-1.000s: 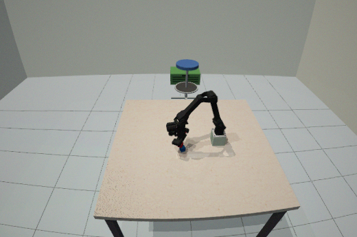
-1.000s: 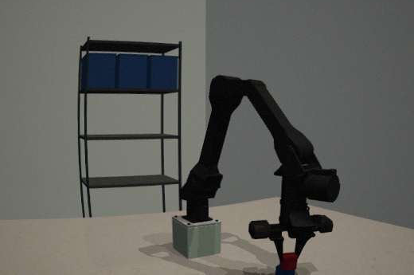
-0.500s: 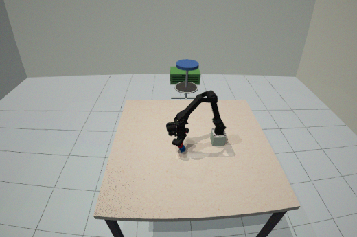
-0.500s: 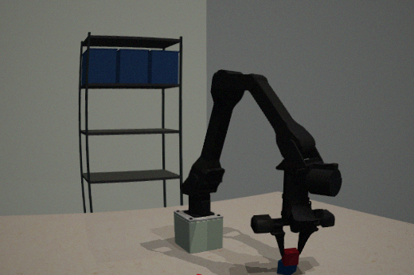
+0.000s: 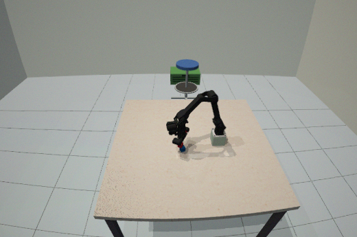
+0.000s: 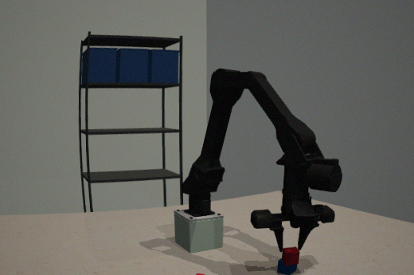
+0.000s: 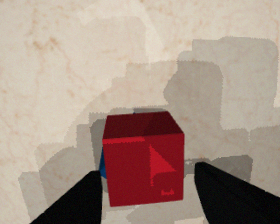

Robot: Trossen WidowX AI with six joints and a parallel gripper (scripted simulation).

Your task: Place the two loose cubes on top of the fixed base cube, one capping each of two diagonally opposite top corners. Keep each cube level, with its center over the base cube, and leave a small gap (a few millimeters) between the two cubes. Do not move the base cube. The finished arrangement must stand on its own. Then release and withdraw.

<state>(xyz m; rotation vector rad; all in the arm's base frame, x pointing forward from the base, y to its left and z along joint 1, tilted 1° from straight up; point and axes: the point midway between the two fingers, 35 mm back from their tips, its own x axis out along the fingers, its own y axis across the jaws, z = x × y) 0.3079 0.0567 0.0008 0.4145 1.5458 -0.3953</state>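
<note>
The blue base cube lies 5 cm below my gripper tip, 1 cm to the left of it and 1 cm behind it.
</note>
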